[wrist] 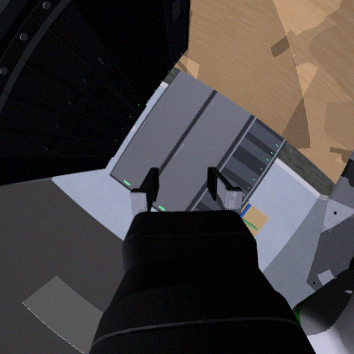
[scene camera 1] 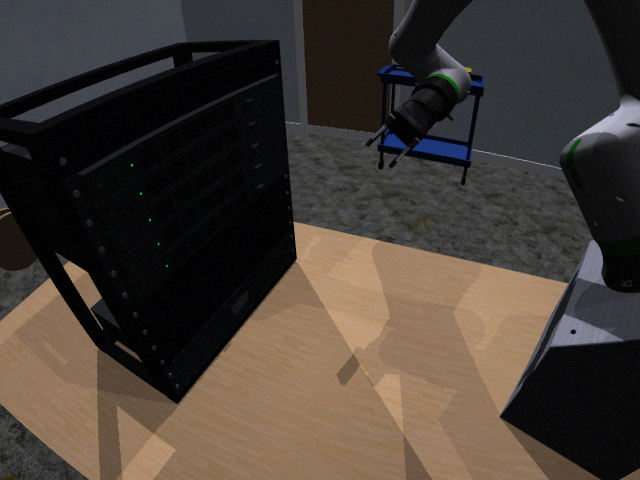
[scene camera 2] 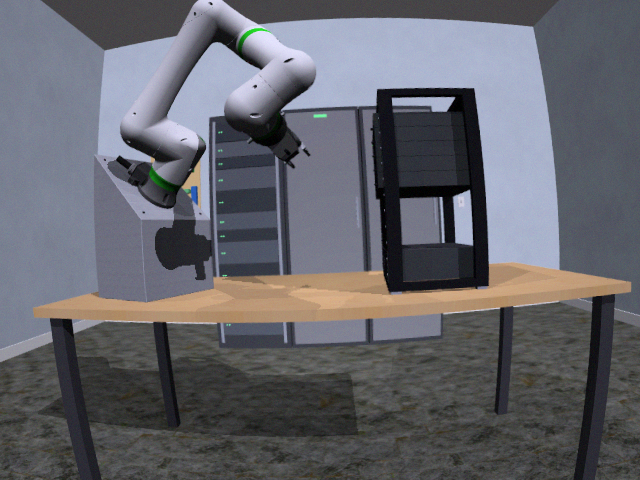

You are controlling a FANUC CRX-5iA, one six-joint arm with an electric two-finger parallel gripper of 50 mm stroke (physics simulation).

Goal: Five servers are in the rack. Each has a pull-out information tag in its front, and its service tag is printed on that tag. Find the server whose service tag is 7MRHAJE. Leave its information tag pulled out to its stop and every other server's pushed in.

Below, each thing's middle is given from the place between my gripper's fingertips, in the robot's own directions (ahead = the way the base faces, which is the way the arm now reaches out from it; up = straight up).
Now: hand 42 cm short of the black rack (scene camera 1: 150, 188), 11 cm above it and 5 cm to the right of it.
